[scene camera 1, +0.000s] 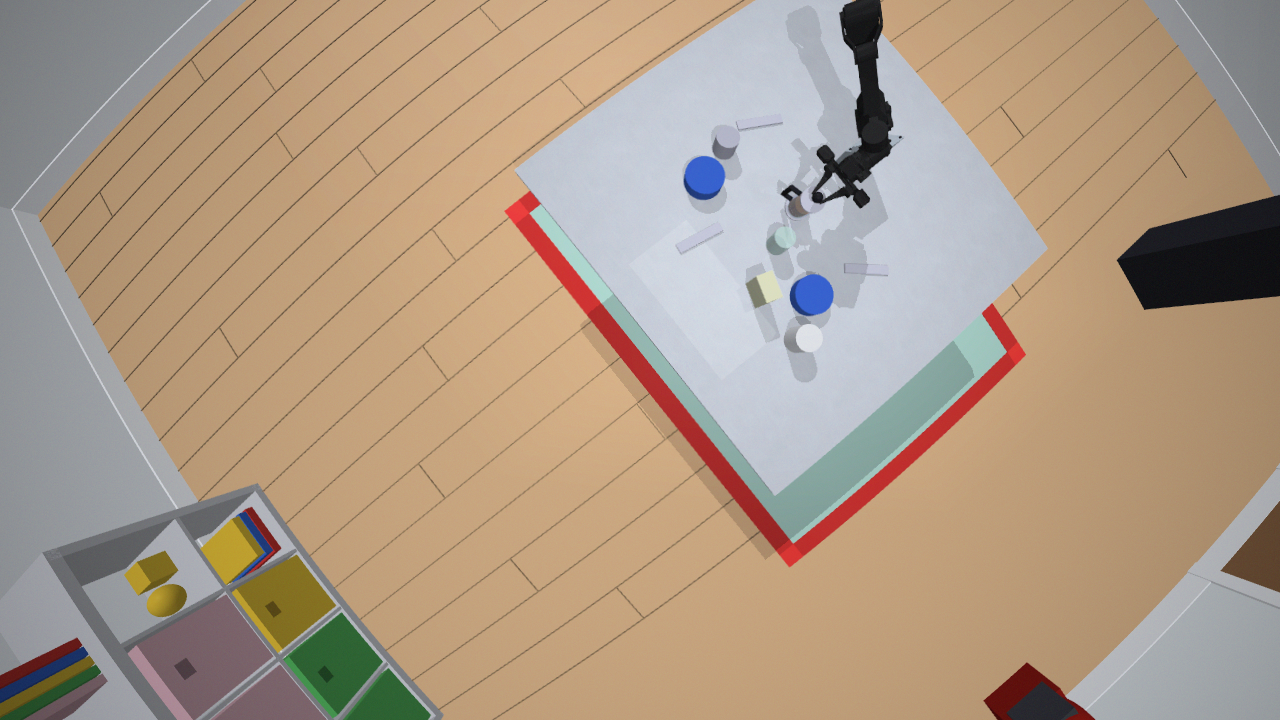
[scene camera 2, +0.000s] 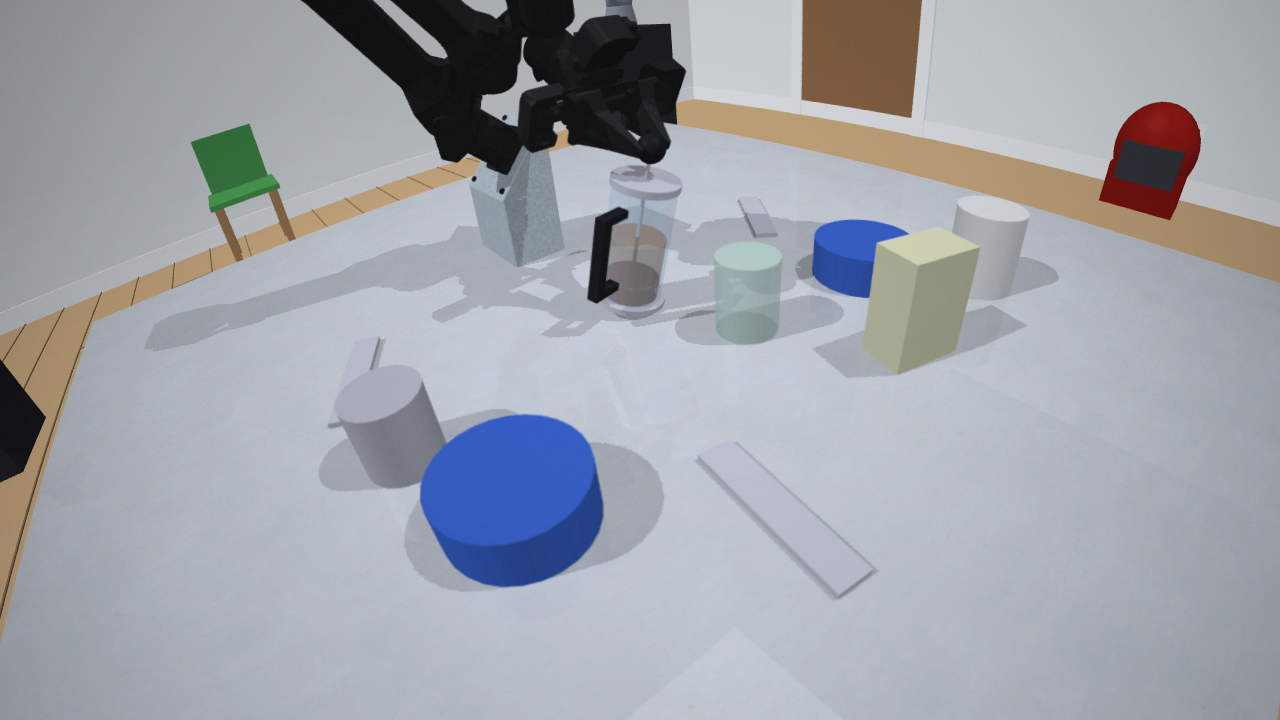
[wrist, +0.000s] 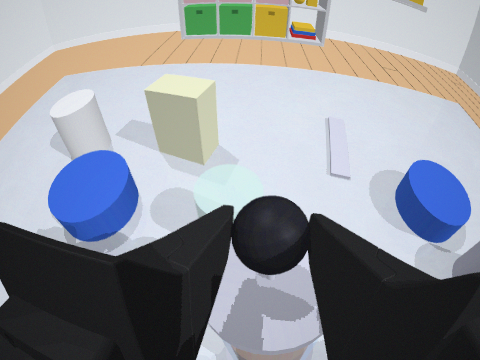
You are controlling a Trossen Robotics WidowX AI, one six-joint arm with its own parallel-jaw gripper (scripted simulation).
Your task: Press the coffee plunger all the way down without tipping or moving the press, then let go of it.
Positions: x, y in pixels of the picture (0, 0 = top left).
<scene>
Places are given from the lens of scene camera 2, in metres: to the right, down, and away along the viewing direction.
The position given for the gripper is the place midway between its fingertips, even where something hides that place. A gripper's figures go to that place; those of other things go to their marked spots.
gripper [scene camera 2: 655, 150]: 0.01, -0.20, 0.52
coffee press [scene camera 2: 631, 241]: -0.01, -0.12, 0.55
</scene>
